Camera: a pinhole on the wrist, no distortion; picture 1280 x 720 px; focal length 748.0 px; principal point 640.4 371.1 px. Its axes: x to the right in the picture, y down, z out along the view. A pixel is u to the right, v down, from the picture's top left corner.
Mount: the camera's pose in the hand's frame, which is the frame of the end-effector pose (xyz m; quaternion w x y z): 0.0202 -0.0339 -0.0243 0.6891 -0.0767 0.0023 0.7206
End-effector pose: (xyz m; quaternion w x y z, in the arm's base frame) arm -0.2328 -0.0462 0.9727 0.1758 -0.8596 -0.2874 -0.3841
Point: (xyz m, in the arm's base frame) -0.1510 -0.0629 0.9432
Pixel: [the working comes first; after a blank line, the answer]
In the camera's frame: 0.0910 -0.0088 0.0908

outside the picture
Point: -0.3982 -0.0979 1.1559
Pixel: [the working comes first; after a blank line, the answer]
In the camera's frame: -0.0210 0.0127 -0.2167

behind the camera
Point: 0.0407 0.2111 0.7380
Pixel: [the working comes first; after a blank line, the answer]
In the camera's frame: -0.0282 -0.0895 0.4558

594.1 224.2
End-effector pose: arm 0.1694 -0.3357 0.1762 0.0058 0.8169 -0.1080 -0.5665
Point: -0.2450 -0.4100 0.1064
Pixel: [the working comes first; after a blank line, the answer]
In the camera's frame: 0.1212 0.0283 0.4469

843.3 418.5
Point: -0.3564 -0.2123 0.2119
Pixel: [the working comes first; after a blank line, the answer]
In the camera's frame: -0.0412 0.1973 0.5346

582.7 647.2
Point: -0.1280 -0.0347 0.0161
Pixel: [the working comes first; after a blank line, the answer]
In the camera's frame: -0.2724 -0.0018 0.3644

81.2 367.5
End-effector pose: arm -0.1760 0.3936 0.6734 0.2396 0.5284 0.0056 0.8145
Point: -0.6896 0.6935 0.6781
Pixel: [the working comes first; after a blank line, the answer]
In the camera's frame: 0.0127 -0.2169 -0.5171

behind the camera
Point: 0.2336 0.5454 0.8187
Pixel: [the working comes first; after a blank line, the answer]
In the camera's frame: -0.2654 -0.0610 0.3730

108.1 248.8
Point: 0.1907 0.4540 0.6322
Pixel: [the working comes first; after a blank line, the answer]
In the camera's frame: -0.1993 0.1276 0.3019

146.8 687.1
